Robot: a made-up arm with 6 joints. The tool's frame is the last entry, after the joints.
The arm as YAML. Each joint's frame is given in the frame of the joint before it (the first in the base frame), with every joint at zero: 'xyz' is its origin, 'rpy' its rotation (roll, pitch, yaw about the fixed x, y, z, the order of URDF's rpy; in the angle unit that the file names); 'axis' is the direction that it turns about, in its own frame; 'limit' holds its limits. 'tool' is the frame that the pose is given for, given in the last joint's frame.
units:
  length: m
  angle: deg
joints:
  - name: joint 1
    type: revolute
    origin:
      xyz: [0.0, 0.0, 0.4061]
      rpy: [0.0, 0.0, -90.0]
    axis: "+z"
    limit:
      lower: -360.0
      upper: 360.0
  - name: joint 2
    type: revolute
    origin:
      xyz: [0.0, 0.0, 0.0]
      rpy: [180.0, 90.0, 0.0]
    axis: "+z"
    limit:
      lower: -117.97
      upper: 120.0
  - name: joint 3
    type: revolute
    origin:
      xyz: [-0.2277, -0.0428, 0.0]
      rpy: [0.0, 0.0, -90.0]
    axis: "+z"
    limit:
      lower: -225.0
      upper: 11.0
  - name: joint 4
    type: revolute
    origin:
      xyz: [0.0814, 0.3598, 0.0]
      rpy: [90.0, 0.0, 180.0]
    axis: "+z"
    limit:
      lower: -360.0
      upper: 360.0
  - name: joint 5
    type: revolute
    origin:
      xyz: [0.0, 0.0, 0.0]
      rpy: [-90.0, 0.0, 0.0]
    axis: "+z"
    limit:
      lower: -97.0
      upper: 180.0
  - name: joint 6
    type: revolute
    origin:
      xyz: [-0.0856, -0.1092, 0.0]
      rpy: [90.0, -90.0, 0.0]
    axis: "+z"
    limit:
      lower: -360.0
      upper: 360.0
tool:
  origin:
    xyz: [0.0, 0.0, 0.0]
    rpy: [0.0, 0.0, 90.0]
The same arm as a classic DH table. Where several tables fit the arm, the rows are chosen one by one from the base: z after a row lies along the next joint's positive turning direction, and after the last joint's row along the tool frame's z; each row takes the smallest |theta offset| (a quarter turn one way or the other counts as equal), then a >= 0, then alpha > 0; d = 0 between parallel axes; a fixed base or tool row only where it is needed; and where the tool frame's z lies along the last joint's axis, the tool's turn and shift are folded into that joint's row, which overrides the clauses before.
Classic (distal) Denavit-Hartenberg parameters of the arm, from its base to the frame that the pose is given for. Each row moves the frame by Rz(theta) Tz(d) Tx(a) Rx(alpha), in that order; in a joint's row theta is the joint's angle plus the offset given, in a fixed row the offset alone. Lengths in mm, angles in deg.
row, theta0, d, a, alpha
joint 1, 0.00, 406.1, 0.0, -90.00
joint 2, -79.35, 0.0, 231.7, 0.00
joint 3, 79.35, 0.0, 81.4, -90.00
joint 4, 0.00, 359.8, 0.0, 90.00
joint 5, 0.00, 0.0, 85.6, -90.00
joint 6, 0.00, 109.2, 0.0, 0.00
Joint limits (deg, base to tool): -360.00..360.00 -117.97..120.00 -225.00..11.00 -360.00..360.00 -97.00..180.00 -360.00..360.00

